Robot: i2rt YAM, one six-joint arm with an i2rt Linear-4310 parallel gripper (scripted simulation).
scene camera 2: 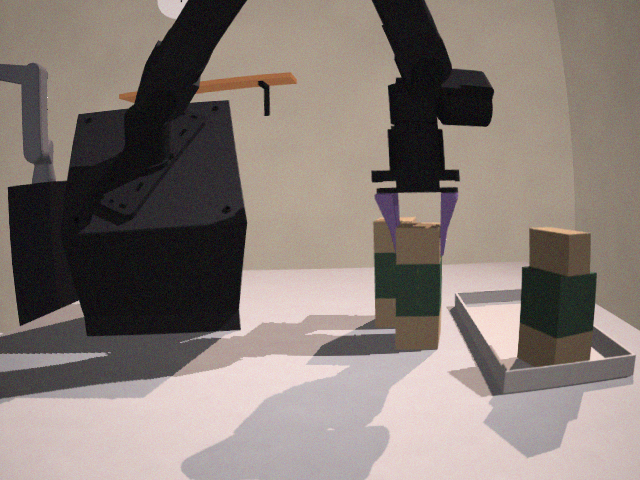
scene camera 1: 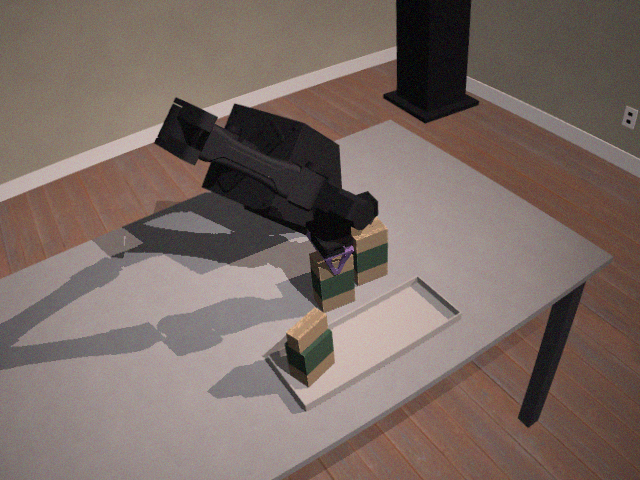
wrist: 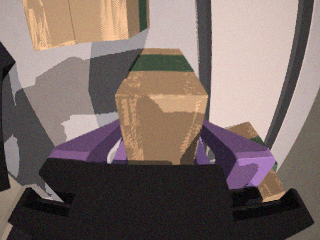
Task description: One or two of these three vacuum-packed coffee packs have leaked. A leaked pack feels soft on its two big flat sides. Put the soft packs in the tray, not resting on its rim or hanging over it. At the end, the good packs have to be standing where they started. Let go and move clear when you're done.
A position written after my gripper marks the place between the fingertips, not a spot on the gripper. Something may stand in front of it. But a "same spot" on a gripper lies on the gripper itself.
My gripper shows in scene camera 2, in scene camera 1 and in the wrist view (161, 118). A shallow tray shows in scene camera 2 (497, 312), in scene camera 1 and in the wrist view. The same spot on my gripper: (scene camera 2: 387, 199) is (scene camera 1: 308, 238). One and the same spot on the shallow tray: (wrist: 258, 60) is (scene camera 1: 377, 336).
